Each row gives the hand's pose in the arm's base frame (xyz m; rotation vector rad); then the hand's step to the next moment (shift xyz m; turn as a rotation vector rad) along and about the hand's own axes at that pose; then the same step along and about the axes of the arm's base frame.
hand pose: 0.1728 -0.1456 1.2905 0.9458 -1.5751 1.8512
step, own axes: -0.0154 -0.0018 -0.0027 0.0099 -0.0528 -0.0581
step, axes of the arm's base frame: 0.0104 0.0037 -0.0112 0.0245 0.0662 0.0357
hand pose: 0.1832 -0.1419 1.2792 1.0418 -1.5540 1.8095
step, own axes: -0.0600 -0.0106 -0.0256 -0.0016 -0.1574 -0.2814
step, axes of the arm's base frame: 0.0367 0.0323 -0.0444 0.0676 0.3058 0.0766
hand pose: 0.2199 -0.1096 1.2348 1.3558 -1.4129 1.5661
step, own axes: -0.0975 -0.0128 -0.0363 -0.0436 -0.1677 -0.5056
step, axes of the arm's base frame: 0.0288 0.0552 -0.0843 0.0269 0.5301 0.0629
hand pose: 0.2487 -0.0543 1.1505 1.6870 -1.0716 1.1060
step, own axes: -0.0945 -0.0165 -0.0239 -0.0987 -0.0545 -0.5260
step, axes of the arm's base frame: -0.0136 0.0467 -0.0861 -0.0979 0.5277 0.0368
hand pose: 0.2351 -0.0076 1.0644 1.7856 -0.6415 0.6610
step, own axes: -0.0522 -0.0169 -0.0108 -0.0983 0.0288 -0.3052
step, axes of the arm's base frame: -0.0261 0.0206 -0.0450 -0.1280 0.2937 0.0320
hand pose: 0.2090 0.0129 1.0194 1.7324 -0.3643 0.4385
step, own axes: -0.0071 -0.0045 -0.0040 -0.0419 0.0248 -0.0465
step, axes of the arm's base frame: -0.0045 0.0049 -0.0066 -0.0527 0.0408 0.0095
